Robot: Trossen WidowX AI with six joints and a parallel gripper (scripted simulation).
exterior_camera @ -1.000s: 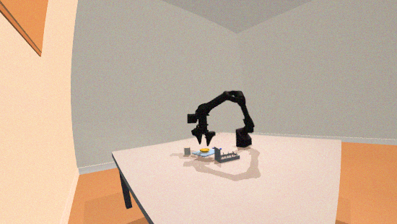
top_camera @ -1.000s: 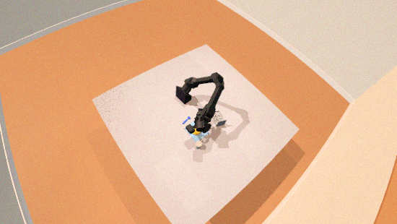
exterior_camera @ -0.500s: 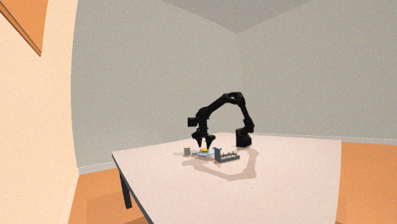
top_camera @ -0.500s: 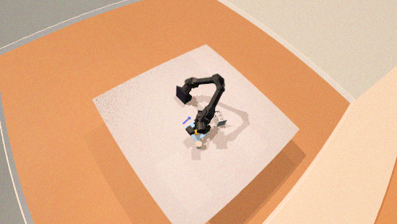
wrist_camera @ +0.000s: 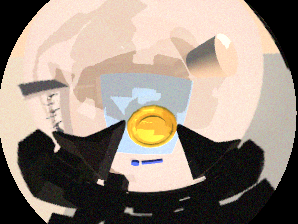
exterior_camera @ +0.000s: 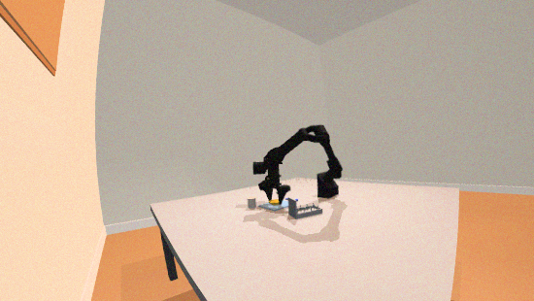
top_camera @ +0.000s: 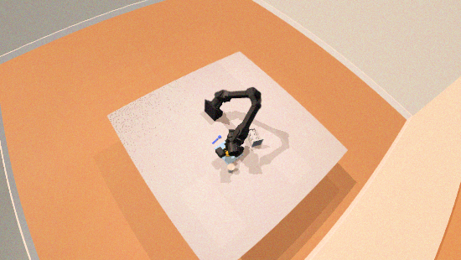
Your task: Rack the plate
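Right now the grey dish rack is 21 cm to the left of my gripper tip, 4 cm ahead of it and 1 cm above it. The rest, counted from my gripper tip: cup 9 cm ahead, 8 cm to the right, 1 cm above; plate 1 cm above; blue utensil 12 cm behind, 3 cm to the left, 1 cm below.
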